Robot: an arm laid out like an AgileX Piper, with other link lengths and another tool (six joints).
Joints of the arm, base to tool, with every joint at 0 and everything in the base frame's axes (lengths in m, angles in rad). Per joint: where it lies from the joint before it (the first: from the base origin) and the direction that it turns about. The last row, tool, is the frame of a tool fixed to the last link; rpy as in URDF.
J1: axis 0 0 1 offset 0 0 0.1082
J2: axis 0 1 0 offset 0 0 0
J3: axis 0 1 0 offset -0.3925 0 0.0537
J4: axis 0.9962 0 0.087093 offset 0.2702 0 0.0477
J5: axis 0 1 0 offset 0 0 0
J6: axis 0.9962 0 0.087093 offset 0.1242 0 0.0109
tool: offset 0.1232 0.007 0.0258 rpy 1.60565 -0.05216 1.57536
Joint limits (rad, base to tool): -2.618..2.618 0..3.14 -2.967..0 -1.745..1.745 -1.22..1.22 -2.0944..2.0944
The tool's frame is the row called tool.
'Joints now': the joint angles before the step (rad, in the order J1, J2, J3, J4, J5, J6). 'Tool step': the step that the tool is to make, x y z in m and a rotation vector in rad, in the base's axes. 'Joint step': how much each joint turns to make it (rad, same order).
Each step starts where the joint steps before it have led.
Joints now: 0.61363 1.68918 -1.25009 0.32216 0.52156 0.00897
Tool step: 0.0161 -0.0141 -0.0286 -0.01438 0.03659 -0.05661
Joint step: -0.03391 0.04052 0.02820 0.00358 -0.03445 0.01485
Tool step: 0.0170 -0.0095 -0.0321 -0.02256 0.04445 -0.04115
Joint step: -0.02935 0.06147 0.00228 0.00260 -0.01613 0.00769
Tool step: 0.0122 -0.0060 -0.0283 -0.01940 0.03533 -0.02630
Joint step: -0.01911 0.05540 -0.00004 0.00426 -0.01606 0.00070
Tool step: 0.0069 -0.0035 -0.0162 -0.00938 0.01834 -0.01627
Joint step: -0.01040 0.03221 -0.00016 0.00320 -0.01229 0.00092
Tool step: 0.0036 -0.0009 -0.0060 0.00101 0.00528 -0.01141
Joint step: -0.00378 0.01342 -0.00017 0.00456 -0.01014 0.00280
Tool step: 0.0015 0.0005 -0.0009 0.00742 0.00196 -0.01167
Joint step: -0.00010 0.00341 0.00018 0.00528 -0.00708 0.00803
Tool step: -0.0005 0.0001 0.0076 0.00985 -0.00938 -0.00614
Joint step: 0.00117 -0.01364 0.00068 -0.00089 -0.00140 0.00898
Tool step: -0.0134 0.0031 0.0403 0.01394 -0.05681 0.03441
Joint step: 0.01778 -0.07966 0.00045 -0.02694 0.02375 0.00468
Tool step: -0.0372 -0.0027 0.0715 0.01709 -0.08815 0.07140
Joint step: 0.02910 -0.15742 0.00048 -0.03969 0.07722 -0.00716
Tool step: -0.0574 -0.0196 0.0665 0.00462 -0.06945 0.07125
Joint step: 0.02494 -0.18910 0.01069 -0.03694 0.12307 -0.00909
